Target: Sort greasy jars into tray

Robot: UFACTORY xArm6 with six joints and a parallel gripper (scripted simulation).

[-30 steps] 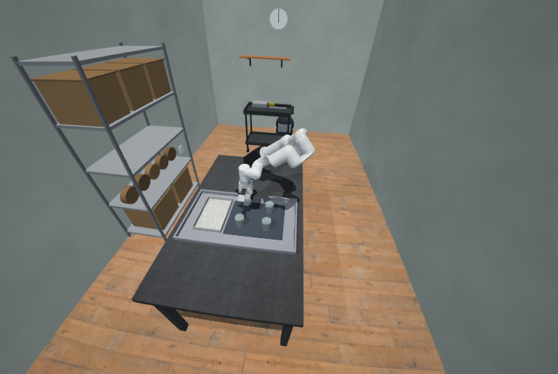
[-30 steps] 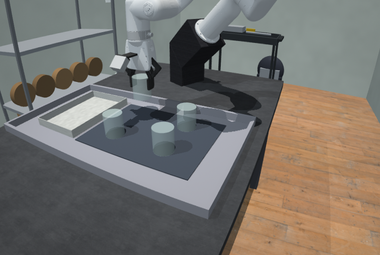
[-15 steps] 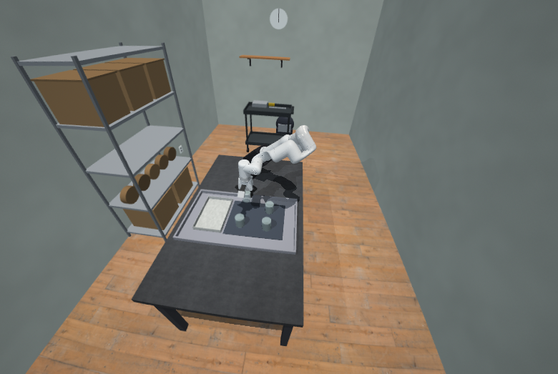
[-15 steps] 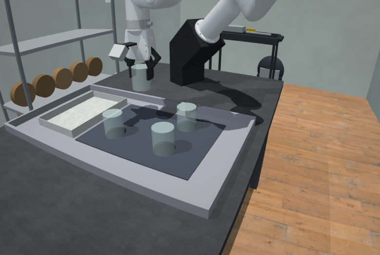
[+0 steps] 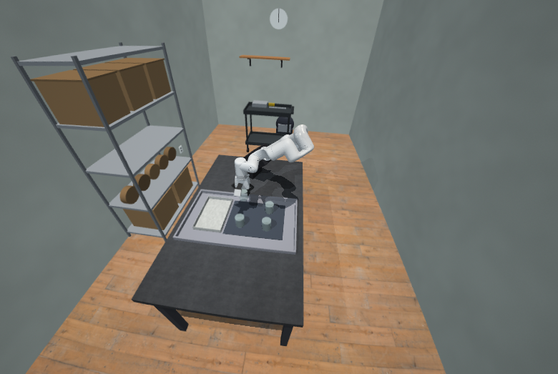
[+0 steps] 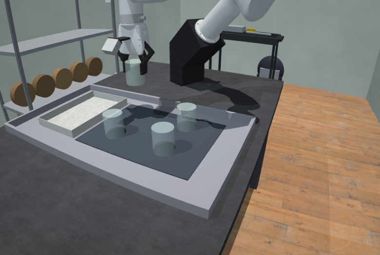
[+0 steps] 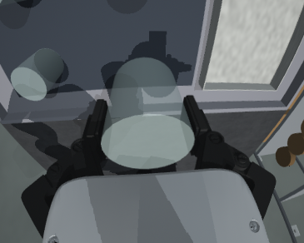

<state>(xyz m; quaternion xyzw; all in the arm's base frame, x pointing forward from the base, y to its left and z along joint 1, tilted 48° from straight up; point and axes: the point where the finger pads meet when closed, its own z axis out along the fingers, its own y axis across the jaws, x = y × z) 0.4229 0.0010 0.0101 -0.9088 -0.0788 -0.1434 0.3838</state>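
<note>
Now: hand 200 mm to the left of the tray, 180 mm above it and 120 mm short of it. Also, from my hand: rimmed steel top 190 mm below, 80 mm ahead, 10 mm to the left; dark drying mat 190 mm below, 110 mm to the left, 40 mm ahead.
</note>
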